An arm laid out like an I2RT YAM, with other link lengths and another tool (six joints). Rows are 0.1 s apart.
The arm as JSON. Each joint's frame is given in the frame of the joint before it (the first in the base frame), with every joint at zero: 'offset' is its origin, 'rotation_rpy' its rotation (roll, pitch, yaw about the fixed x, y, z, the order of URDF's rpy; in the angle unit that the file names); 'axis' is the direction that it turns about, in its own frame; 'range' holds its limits. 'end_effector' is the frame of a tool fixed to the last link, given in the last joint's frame.
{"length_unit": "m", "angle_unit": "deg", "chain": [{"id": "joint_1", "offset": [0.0, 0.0, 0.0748], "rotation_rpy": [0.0, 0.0, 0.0], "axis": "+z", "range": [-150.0, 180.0]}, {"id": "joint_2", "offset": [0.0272, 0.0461, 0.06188], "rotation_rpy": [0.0, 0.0, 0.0], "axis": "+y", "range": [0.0, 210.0]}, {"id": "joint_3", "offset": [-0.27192, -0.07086, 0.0], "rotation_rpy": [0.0, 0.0, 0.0], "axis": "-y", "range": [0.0, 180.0]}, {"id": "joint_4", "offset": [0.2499, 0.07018, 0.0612], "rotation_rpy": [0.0, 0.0, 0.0], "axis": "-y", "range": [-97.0, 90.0]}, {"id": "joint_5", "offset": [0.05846, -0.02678, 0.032], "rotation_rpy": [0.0, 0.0, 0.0], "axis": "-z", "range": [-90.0, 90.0]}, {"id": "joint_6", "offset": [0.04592, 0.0, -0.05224], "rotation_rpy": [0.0, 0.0, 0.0], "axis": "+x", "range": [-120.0, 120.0]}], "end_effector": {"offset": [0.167, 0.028, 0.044], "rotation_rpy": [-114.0, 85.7, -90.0]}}
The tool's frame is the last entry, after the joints.
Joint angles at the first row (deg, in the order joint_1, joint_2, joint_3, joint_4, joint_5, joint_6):
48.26 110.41 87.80 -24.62 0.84 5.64
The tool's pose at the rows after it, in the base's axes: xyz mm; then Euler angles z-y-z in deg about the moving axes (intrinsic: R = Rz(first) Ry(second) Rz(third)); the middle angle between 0 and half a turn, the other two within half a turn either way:
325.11 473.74 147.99 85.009 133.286 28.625
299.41 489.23 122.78 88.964 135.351 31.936
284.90 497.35 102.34 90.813 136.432 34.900
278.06 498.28 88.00 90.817 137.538 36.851
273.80 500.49 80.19 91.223 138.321 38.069
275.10 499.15 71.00 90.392 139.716 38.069
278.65 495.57 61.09 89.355 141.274 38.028
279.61 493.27 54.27 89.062 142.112 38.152
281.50 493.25 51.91 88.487 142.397 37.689
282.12 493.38 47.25 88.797 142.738 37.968
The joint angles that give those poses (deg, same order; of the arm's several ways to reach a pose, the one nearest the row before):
51.68 111.36 86.20 -25.03 0.36 8.29
54.95 113.97 86.38 -25.65 0.72 10.09
57.00 116.11 86.23 -25.45 1.18 12.62
58.24 117.39 85.97 -25.64 2.24 15.12
58.99 118.50 86.60 -26.31 2.68 16.32
59.32 119.73 87.15 -26.86 3.91 16.93
59.33 120.97 87.63 -27.46 5.12 17.40
59.33 121.63 87.55 -27.50 5.61 17.58
59.33 122.07 87.75 -27.37 6.05 17.58
59.24 122.73 87.93 -27.26 5.99 17.41

